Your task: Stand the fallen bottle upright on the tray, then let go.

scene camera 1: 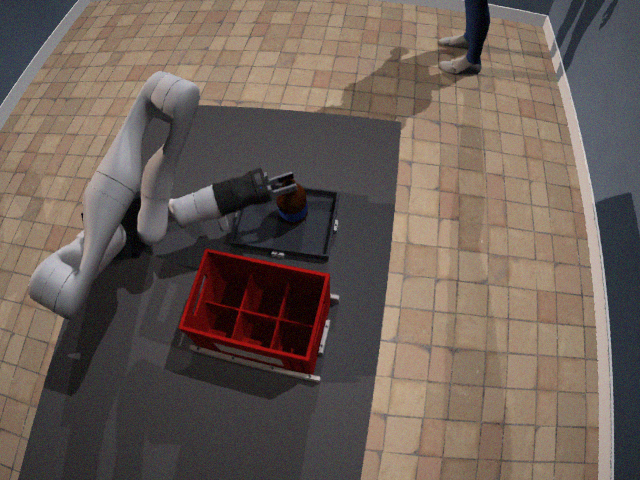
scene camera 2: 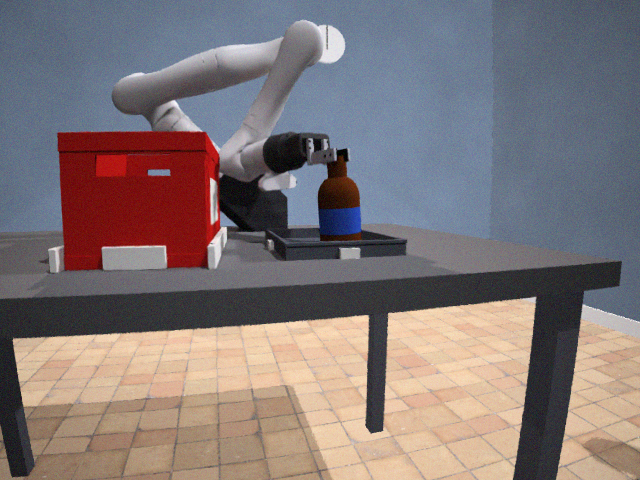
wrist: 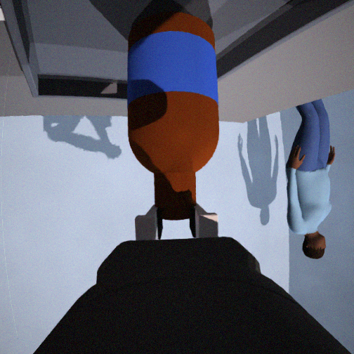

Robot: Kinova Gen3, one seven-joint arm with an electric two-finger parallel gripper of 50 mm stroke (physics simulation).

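Places are measured from the arm's base along level axes (x ahead, y left, z up), in metres.
Where they show: gripper, fingertip midpoint: (scene camera 1: 294, 180) (scene camera 2: 342, 154); arm's base, link origin: (scene camera 2: 220, 173).
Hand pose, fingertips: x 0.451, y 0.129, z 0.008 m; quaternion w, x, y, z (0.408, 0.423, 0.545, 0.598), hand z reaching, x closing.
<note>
Each offset is from my fingertips to the top centre of the thing. Level surfaces: height alone.
A brown bottle @(dx -0.015, dy +0.001, dz -0.002 m) (scene camera 1: 292, 200) (scene camera 2: 339, 193) (wrist: 173, 135) with a blue label stands upright, its base inside the low walls of the dark tray (scene camera 1: 281, 254) (scene camera 2: 372, 250) (wrist: 75, 86). The tray's front wall partly hides the base in the second scene view, so whether it touches the tray floor is hard to tell. My gripper (scene camera 1: 287, 183) (scene camera 2: 338, 155) (wrist: 175, 215) is shut on the bottle's neck near its top, reaching in from the arm's side.
A red crate @(dx -0.077, dy -0.298, dz +0.012 m) (scene camera 1: 258, 348) (scene camera 2: 134, 206) with six compartments stands beside the tray, held by white blocks on the dark table @(dz -0.164 m) (scene camera 1: 356, 160) (scene camera 2: 465, 266). A person (scene camera 1: 476, 36) (wrist: 310, 190) stands on the tiled floor beyond the table.
</note>
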